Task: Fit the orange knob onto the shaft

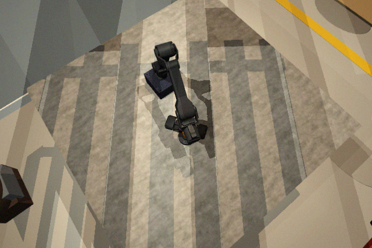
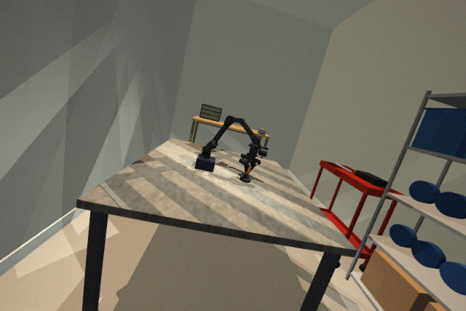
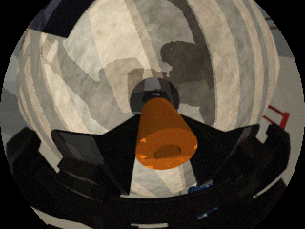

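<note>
Right now the orange knob is 20 mm above my gripper tip. The rest, counted from my gripper tip: round pedestal (40 mm below).
</note>
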